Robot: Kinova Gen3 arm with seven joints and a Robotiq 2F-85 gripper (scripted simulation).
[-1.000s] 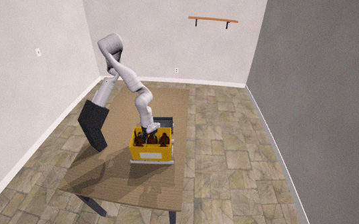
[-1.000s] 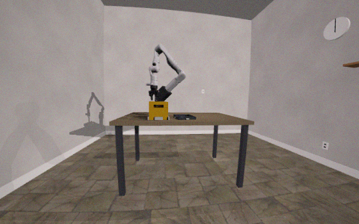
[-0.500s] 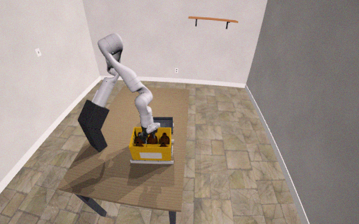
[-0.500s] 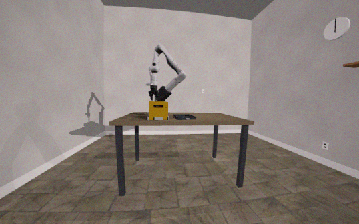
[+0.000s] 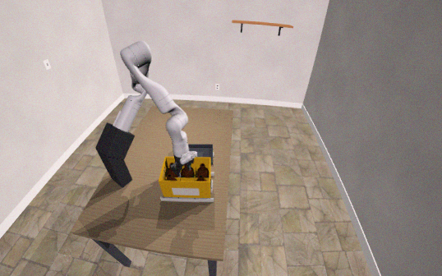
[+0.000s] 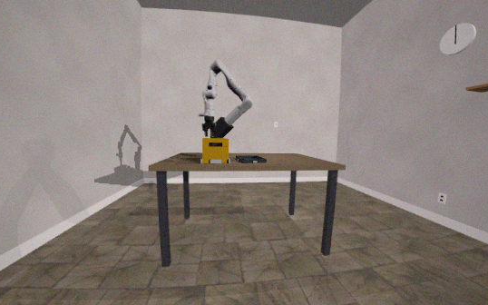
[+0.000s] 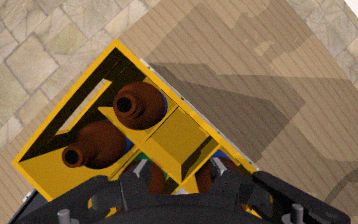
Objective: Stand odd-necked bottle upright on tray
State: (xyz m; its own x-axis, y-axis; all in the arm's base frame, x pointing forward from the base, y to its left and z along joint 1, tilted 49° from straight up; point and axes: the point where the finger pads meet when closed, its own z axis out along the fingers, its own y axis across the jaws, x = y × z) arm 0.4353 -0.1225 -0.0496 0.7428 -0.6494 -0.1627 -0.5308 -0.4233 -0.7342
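Right now my hand is 12 cm above the yellow crate, 4 cm to the right of it and 1 cm past it. Round my hand: dark grey tray 33 cm to the left, 19 cm below, 3 cm behind.
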